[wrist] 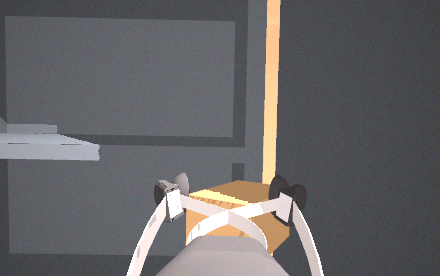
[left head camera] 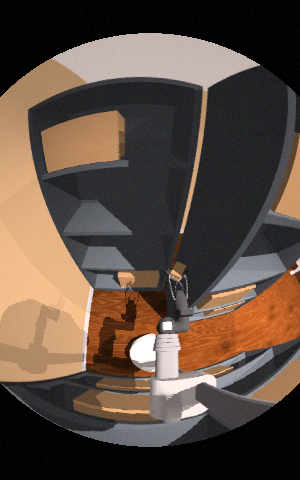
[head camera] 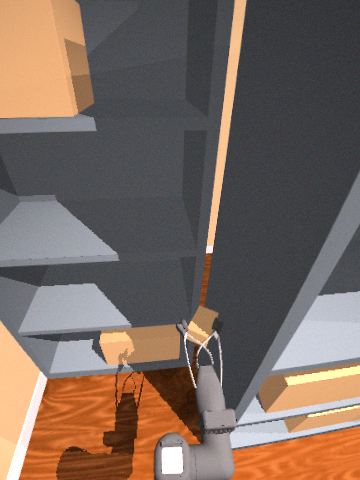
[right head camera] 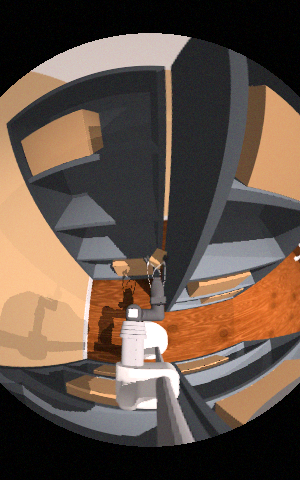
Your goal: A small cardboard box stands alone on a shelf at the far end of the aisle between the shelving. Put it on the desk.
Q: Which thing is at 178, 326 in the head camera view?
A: My gripper.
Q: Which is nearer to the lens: the small cardboard box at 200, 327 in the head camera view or the big box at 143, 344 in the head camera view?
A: The small cardboard box.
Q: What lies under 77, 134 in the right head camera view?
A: A big box.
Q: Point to a big box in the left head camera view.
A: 96, 137
